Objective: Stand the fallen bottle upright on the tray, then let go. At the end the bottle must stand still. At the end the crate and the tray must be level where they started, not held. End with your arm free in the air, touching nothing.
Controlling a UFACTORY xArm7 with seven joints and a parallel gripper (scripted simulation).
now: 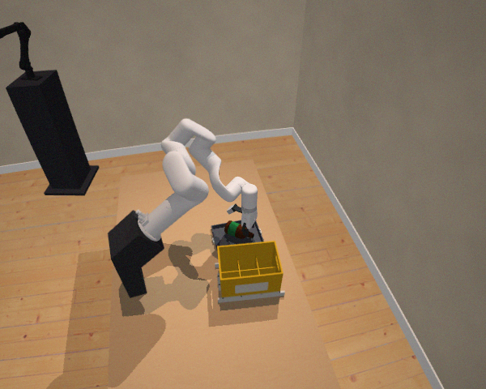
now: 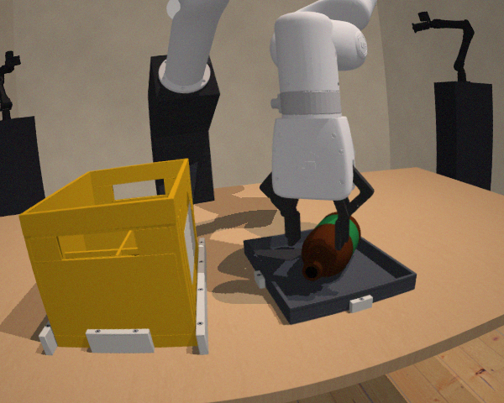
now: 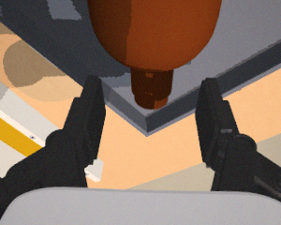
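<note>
The bottle is 4 cm behind my hand, 2 cm to the left of it and 4 cm below it. Also, from my hand: yellow crate: 26 cm to the right; tray: 6 cm behind, 2 cm to the left, 7 cm below.
</note>
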